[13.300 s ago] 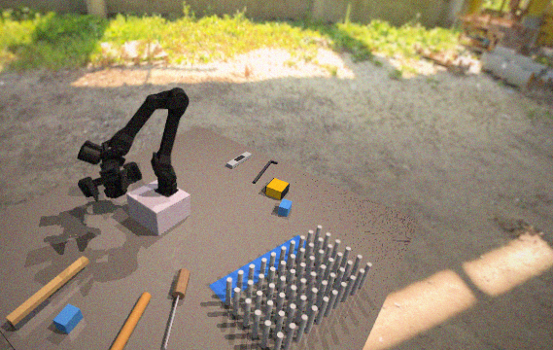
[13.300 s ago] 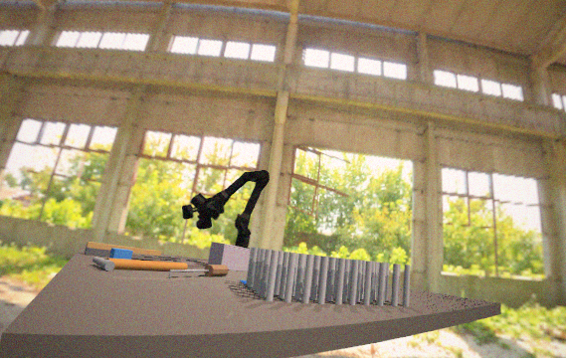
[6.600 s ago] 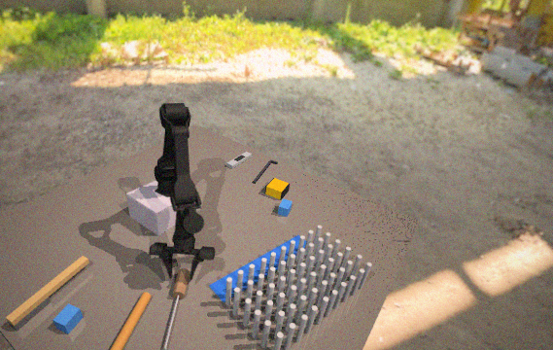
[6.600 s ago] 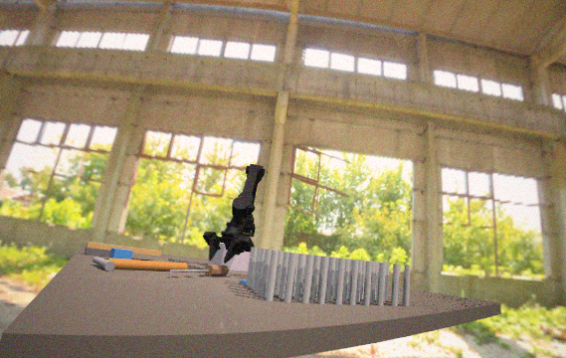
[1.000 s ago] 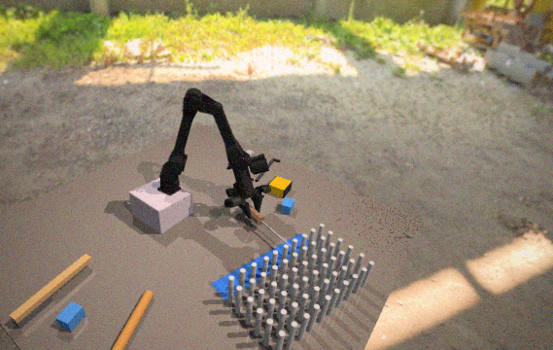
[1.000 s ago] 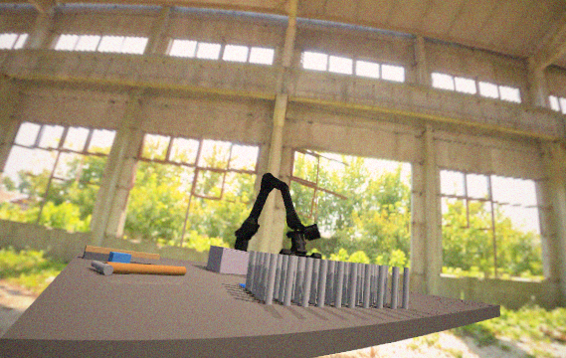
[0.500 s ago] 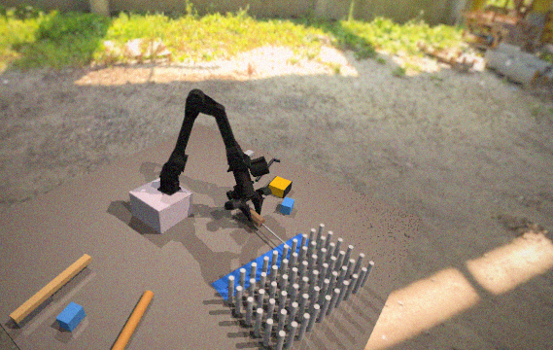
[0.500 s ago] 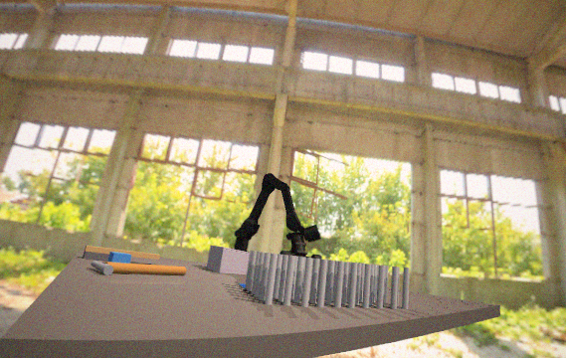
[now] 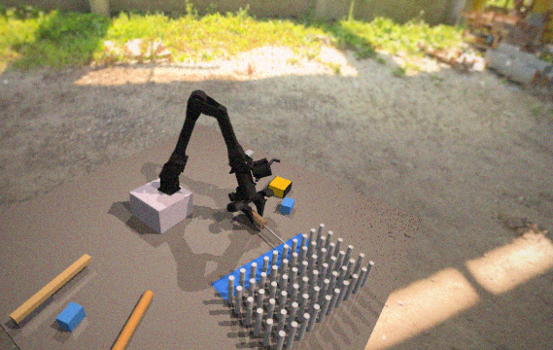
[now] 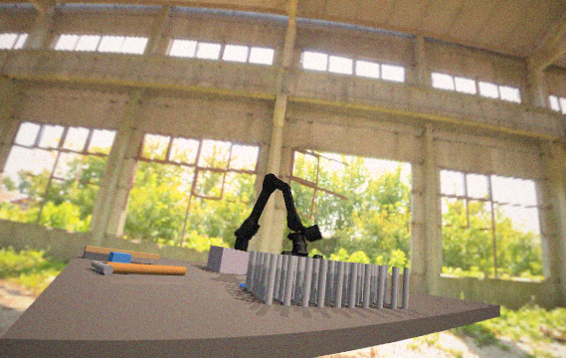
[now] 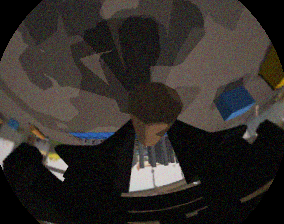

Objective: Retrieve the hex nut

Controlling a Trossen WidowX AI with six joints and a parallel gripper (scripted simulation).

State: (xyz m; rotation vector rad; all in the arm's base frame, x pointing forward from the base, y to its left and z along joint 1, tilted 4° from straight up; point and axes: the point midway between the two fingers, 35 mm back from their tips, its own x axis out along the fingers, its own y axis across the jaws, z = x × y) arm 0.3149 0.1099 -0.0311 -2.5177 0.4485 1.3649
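Right now the blue taped strip is 14 cm to the right of my gripper tip, 12 cm ahead of it and 3 cm below it. Round my gripper tip: yellow block: 27 cm to the left, 3 cm behind, 1 cm below.
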